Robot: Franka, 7 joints.
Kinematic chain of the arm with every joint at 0, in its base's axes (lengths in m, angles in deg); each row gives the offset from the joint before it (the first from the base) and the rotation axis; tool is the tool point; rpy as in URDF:
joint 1: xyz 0 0 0.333 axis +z
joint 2: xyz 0 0 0 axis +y
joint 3: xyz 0 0 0.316 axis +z
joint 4: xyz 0.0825 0 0 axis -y
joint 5: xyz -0.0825 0 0.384 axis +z
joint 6: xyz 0 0 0 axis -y
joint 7: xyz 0.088 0 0 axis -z
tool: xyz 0 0 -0.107 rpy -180 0 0
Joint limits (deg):
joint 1: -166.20..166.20
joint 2: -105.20..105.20
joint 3: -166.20..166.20
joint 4: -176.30..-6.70
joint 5: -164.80..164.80
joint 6: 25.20..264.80
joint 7: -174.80..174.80
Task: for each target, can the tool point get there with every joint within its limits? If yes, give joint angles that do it. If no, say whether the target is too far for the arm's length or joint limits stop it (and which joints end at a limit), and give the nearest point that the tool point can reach.
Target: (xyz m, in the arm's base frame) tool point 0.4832 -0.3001 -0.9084
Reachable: no: too far | nearest point 0.3561 -0.2212 -0.3431 | short by 0.585 m
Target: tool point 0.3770 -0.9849 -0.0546
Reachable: no: too far | nearest point 0.2879 -0.7520 0.0370 | short by 0.266 m
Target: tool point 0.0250 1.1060 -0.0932
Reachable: no: too far | nearest point 0.0181 0.8003 0.0246 | short by 0.328 m
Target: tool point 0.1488 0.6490 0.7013
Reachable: yes | joints 92.04 62.78 -68.84 -34.31 -137.77 52.07 16.80
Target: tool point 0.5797 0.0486 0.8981
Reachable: yes | joints -1.68 20.64 -4.54 -48.79 124.82 86.21 108.77
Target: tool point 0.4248 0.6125 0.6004
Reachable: yes | joints -131.96 -72.95 -115.74 -21.91 -35.36 211.23 114.50
